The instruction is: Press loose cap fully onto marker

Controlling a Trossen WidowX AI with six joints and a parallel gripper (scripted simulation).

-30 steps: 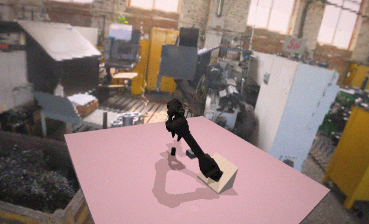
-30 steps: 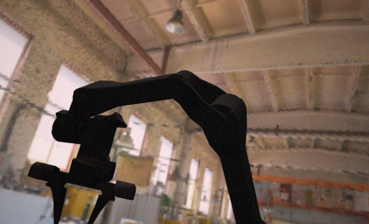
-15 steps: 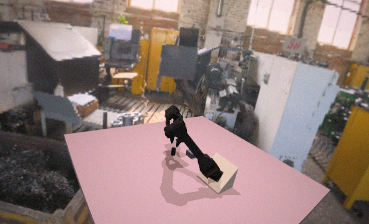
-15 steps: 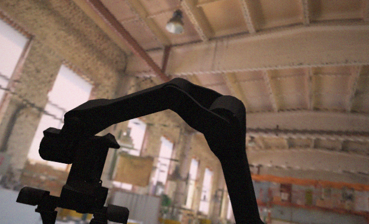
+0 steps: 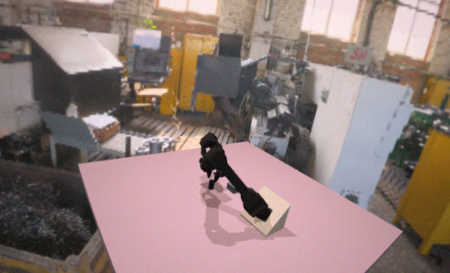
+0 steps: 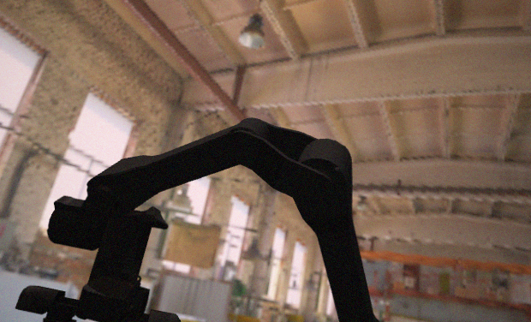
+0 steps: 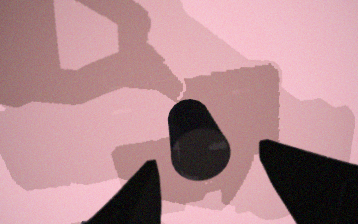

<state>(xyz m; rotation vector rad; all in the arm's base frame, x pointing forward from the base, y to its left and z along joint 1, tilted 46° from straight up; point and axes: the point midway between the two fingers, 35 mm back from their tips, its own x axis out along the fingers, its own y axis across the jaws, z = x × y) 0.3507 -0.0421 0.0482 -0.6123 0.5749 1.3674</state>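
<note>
The cap lies 20 mm below my gripper tip. The rest, counted from my gripper tip: holder block 100 mm to the right, 80 mm behind, 30 mm below.
</note>
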